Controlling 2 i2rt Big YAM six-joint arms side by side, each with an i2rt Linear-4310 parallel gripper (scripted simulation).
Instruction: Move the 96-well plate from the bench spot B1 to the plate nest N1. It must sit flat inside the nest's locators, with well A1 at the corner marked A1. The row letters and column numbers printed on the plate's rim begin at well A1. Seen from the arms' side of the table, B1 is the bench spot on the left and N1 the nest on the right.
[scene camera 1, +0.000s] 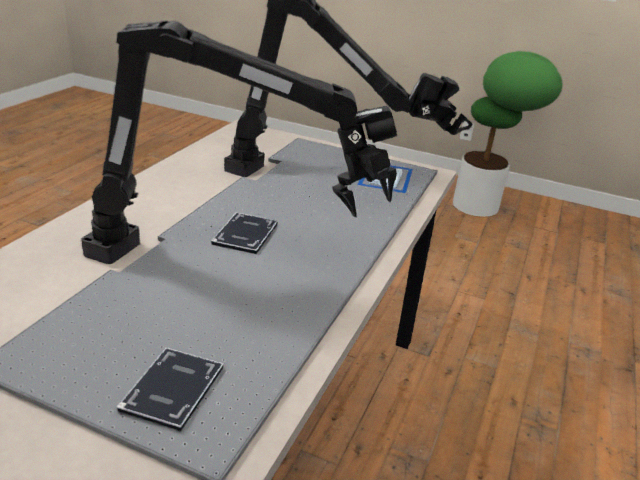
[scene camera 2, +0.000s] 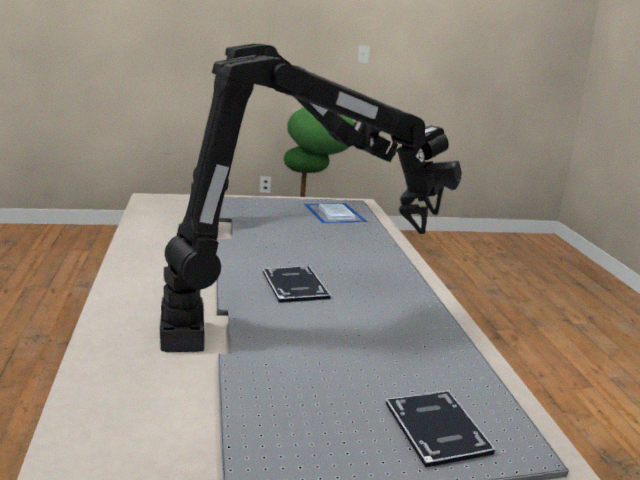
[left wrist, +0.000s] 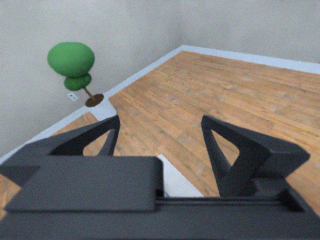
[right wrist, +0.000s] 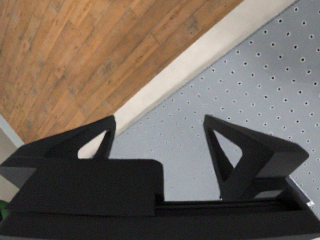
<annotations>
My right gripper (scene camera 1: 372, 209) is 1.42 m from the lens. A dark nest (scene camera 1: 182, 388): 1.12 m from the lens. A dark nest (scene camera 1: 238, 228): 1.58 m from the lens.
</annotations>
